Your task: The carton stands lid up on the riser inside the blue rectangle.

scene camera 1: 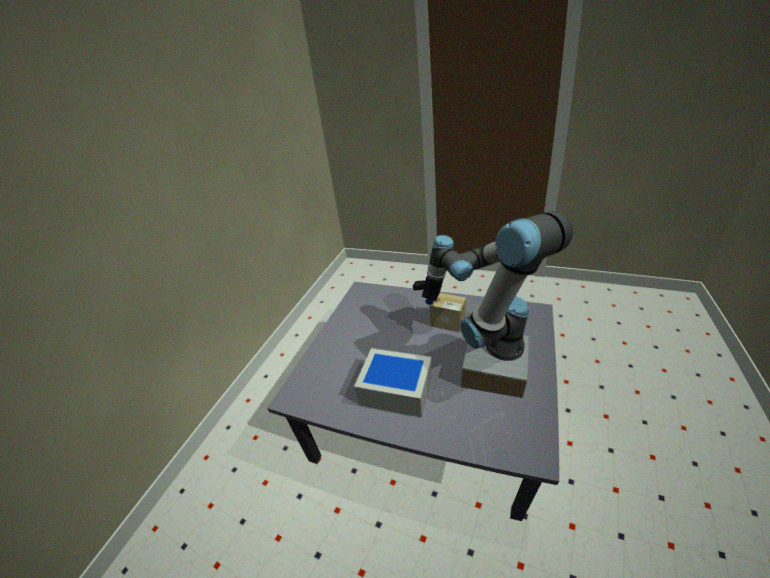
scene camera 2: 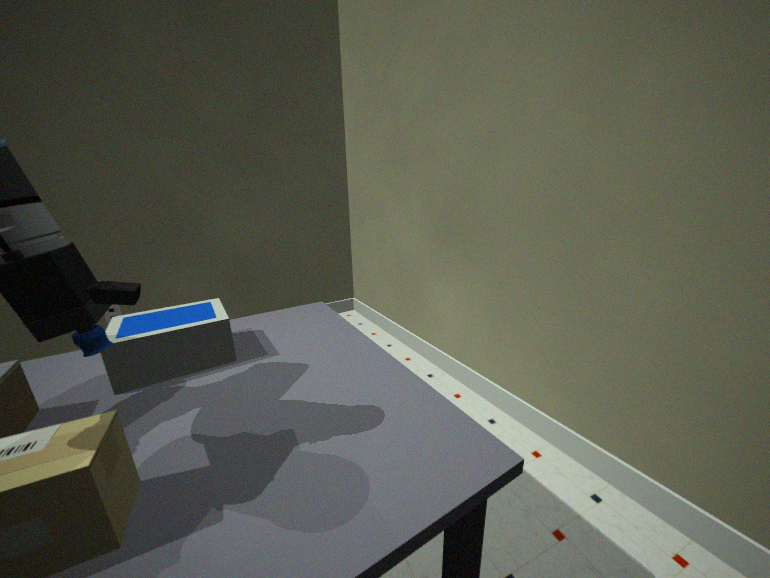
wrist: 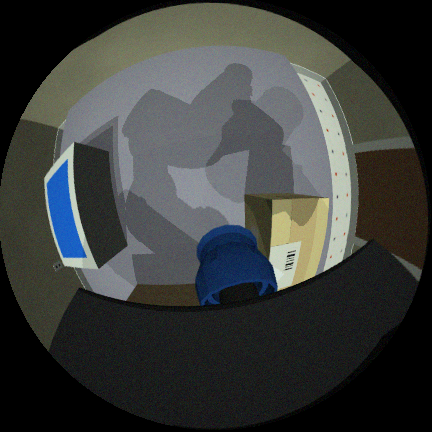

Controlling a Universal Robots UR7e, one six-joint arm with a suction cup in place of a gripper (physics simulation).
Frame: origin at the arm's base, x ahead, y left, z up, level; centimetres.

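Seen in the pictures: hand at its tool point: (scene camera 1: 429, 302) (scene camera 2: 98, 348) (wrist: 227, 251); arm's base at its link origin: (scene camera 1: 504, 346).
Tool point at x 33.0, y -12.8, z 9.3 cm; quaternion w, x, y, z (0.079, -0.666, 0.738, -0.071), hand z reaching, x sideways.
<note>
Pixels of each thing's middle, then the offset from my tool point to it. Level surfaces: height alone.
- tan carton at the middle of its body: (wrist: 280, 234) (scene camera 2: 44, 498) (scene camera 1: 447, 312) dx -6.8, dy -10.6, dz -13.6 cm
- white-grey riser at the middle of its body: (wrist: 76, 210) (scene camera 2: 174, 338) (scene camera 1: 395, 381) dx +7.7, dy +33.8, dz -14.1 cm
- blue rectangle at the middle of its body: (wrist: 59, 214) (scene camera 2: 169, 317) (scene camera 1: 393, 371) dx +7.7, dy +33.8, dz -8.1 cm
- table at its surface level: dz -20.1 cm
A tan carton (scene camera 1: 446, 316) (scene camera 2: 55, 497) (wrist: 300, 227) stands upright on the table, at the back in scene camera 1, with a white barcode label and tape on its upward face. The white-grey riser (scene camera 1: 390, 401) (scene camera 2: 177, 357) (wrist: 97, 200) stands apart from it, nearer the front in scene camera 1. The blue rectangle (scene camera 1: 393, 371) (scene camera 2: 166, 319) (wrist: 64, 210) covers most of the riser's top, with no carton on it. My gripper, a blue suction cup (scene camera 1: 429, 301) (scene camera 2: 92, 340) (wrist: 227, 235), is open and holds nothing. It hangs above the table beside the carton, tilted.
The arm's base stands on a box-shaped block (scene camera 1: 494, 379) (scene camera 2: 11, 398) (wrist: 165, 294) at the right of the table (scene camera 1: 323, 373) (scene camera 2: 404, 460) (wrist: 200, 65) in scene camera 1. The arm's shadow falls between carton and riser. Walls stand beyond the table.
</note>
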